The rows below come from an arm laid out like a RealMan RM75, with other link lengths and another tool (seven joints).
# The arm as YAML. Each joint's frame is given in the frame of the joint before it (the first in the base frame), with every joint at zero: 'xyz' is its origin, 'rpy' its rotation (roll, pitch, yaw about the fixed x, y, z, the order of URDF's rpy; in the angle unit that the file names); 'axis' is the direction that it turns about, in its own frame. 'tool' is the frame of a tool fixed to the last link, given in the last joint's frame.
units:
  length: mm
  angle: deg
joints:
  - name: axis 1
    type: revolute
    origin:
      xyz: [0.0, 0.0, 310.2]
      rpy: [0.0, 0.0, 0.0]
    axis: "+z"
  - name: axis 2
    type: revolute
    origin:
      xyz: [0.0, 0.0, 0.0]
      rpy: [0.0, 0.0, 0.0]
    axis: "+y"
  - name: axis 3
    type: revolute
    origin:
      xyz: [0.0, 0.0, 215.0]
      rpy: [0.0, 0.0, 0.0]
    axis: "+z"
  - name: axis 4
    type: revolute
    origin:
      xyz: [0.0, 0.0, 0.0]
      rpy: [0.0, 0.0, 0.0]
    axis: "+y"
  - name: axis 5
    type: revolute
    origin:
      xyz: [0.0, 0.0, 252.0]
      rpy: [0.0, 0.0, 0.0]
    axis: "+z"
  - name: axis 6
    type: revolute
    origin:
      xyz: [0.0, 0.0, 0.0]
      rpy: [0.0, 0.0, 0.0]
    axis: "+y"
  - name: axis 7
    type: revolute
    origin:
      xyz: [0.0, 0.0, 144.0]
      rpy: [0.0, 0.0, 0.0]
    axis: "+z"
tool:
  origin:
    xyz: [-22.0, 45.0, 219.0]
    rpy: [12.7, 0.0, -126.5]
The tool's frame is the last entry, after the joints.
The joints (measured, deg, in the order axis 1, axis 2, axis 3, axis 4, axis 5, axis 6, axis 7), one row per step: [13.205, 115.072, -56.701, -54.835, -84.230, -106.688, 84.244]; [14.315, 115.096, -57.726, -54.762, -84.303, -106.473, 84.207]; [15.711, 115.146, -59.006, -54.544, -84.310, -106.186, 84.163]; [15.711, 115.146, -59.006, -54.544, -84.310, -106.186, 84.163]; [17.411, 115.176, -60.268, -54.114, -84.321, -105.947, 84.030]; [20.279, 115.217, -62.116, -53.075, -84.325, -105.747, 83.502]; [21.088, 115.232, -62.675, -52.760, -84.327, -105.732, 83.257]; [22.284, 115.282, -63.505, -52.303, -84.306, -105.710, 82.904]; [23.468, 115.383, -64.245, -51.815, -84.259, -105.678, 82.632]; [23.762, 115.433, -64.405, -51.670, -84.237, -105.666, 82.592]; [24.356, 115.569, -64.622, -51.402, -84.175, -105.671, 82.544]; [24.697, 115.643, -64.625, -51.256, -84.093, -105.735, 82.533]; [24.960, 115.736, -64.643, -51.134, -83.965, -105.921, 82.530]
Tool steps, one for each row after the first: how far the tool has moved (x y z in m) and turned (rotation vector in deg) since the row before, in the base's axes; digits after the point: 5 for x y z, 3 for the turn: [-0.00618, -0.00212, -0.00510, -0.815, -0.295, 1.353]; [-0.00773, -0.00271, -0.00615, -1.021, -0.255, 1.603]; [0.00000, 0.00000, 0.00000, 0.000, 0.000, 0.000]; [-0.00855, -0.00306, -0.00623, -1.071, -0.228, 1.831]; [-0.01312, -0.00601, -0.00937, -1.631, -0.264, 3.080]; [-0.00352, -0.00233, -0.00279, -0.466, -0.092, 0.964]; [-0.00530, -0.00362, -0.00404, -0.691, -0.106, 1.427]; [-0.00540, -0.00332, -0.00364, -0.687, -0.012, 1.286]; [-0.00146, -0.00073, -0.00083, -0.185, 0.040, 0.267]; [-0.00327, -0.00123, -0.00116, -0.325, 0.166, 0.510]; [-0.00210, -0.00044, 0.00013, -0.120, 0.192, 0.276]; [-0.00211, -0.00126, 0.00046, -0.204, 0.270, 0.300]
